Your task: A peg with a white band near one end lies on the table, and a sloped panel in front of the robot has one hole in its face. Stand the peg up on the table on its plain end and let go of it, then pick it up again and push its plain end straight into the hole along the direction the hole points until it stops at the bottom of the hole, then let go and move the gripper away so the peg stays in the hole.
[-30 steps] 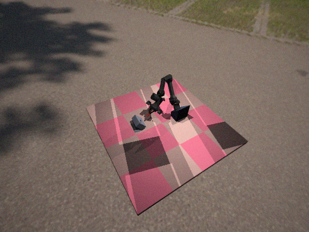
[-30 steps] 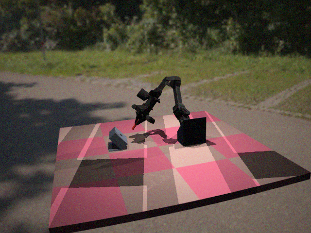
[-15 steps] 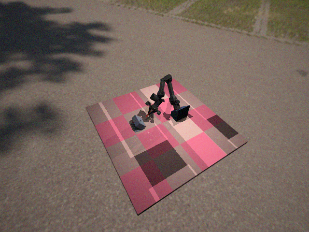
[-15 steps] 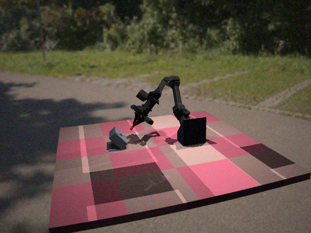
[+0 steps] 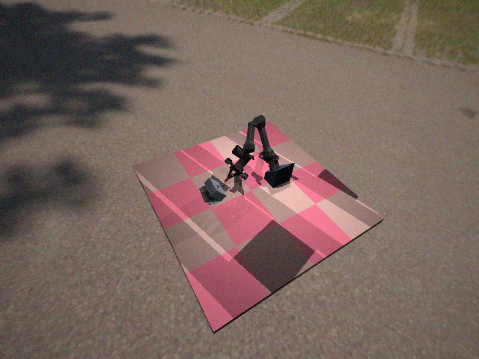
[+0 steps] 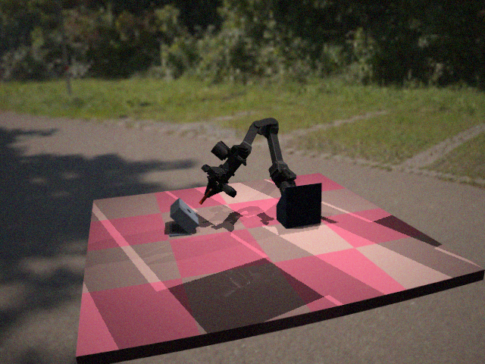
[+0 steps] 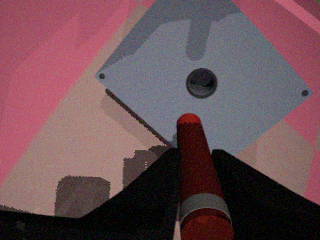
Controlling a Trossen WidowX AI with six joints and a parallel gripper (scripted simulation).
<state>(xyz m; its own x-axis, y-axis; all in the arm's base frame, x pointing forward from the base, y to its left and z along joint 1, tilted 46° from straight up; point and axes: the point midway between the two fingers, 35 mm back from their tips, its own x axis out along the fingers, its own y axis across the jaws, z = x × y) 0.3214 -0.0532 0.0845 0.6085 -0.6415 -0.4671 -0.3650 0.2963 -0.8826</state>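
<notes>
Right now my gripper tip is 90 mm short of the sloped panel, 80 mm above it and 20 mm to the left of it. Also, from my gripper tip: peg: 10 mm behind, 10 mm above.
</notes>
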